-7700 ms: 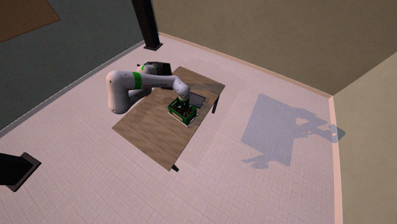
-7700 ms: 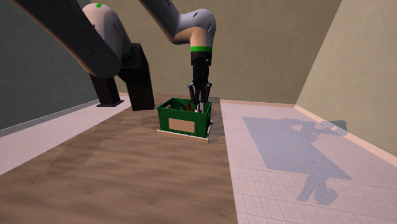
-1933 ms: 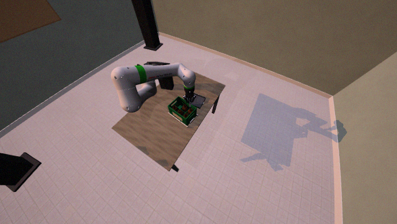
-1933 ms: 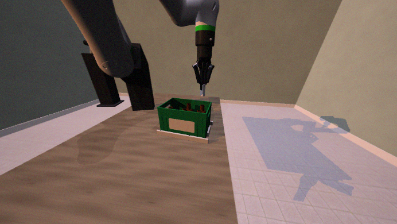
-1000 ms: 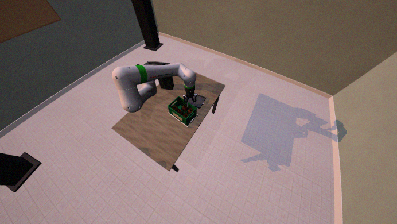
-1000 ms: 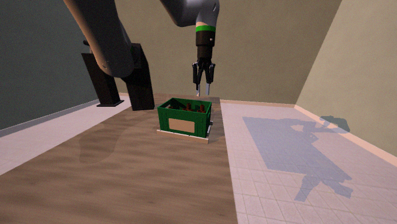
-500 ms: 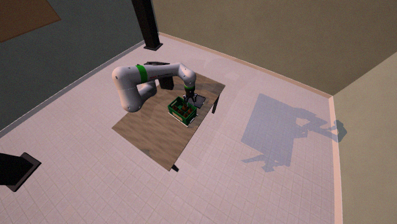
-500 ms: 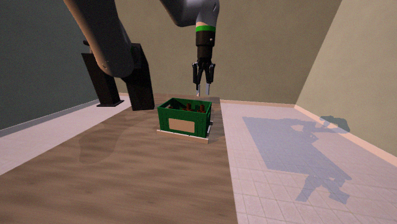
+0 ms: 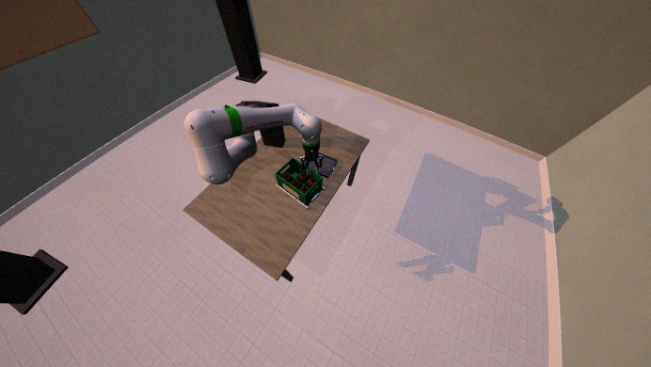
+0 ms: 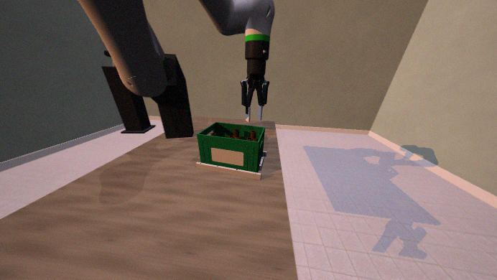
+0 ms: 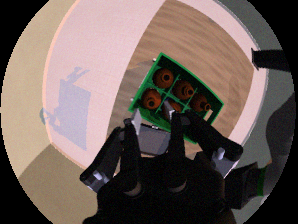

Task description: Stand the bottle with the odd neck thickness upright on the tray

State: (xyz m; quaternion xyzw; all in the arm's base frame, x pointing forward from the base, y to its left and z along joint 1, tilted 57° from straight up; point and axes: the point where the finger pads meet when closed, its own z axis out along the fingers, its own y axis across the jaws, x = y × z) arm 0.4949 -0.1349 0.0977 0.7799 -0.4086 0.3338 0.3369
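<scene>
Now: hand 90 mm past the green crate, 20 mm to the left of it and 170 mm above it. Round my hand: brown bottle (100 mm behind, 60 mm to the right, 160 mm below); then dark tray (40 mm behind, 250 mm to the left, 240 mm below).
</scene>
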